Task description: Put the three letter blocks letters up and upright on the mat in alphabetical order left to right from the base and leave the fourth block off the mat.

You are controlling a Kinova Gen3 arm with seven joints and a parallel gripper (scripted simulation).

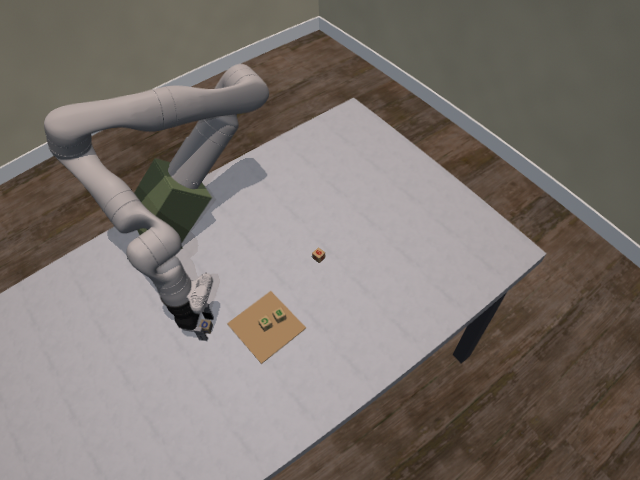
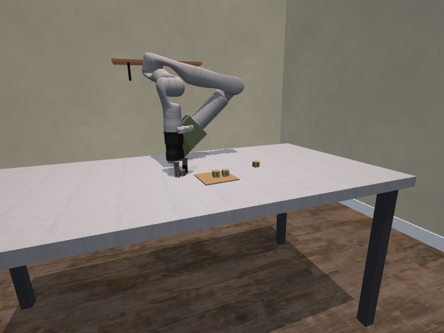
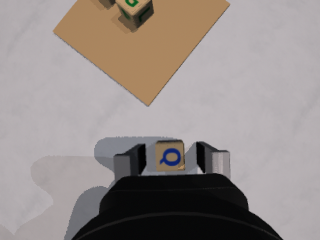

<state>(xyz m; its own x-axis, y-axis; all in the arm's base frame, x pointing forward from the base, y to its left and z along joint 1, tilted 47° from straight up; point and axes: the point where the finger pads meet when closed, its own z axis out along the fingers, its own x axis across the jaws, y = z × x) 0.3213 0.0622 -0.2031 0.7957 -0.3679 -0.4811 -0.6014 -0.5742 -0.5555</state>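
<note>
My hand is 130 mm to the right of the tan mat, 70 mm short of it and 20 mm above it.
</note>
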